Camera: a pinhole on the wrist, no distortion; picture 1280 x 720 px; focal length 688.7 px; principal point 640.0 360.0 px. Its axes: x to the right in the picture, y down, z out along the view. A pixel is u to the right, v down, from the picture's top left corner.
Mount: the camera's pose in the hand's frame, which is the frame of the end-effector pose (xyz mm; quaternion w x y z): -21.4 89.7 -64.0 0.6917 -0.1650 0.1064 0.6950
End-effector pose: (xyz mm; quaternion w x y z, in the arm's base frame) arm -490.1 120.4 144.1 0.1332 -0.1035 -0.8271 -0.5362
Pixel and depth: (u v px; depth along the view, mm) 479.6 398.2 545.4
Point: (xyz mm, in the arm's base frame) -395.4 632.2 74.6
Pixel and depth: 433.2 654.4 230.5
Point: -342.3 313.6 127.7
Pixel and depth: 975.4 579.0 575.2
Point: -117.9 657.2 409.8
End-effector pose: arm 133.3 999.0 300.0 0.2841 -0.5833 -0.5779 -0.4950
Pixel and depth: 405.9 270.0 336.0
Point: 313.5 1241.9 218.9
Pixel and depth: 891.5 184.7 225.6
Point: 400.6 1069.6 336.1
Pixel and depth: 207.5 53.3 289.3
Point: 222.1 1279.9 283.2
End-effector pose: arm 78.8 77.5 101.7 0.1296 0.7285 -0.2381 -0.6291
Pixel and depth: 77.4 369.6 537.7
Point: -491.6 281.6 7.8
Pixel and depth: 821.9 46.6 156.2
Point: -21.1 -94.1 149.6
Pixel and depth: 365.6 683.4 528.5
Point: -440.0 216.0 329.3
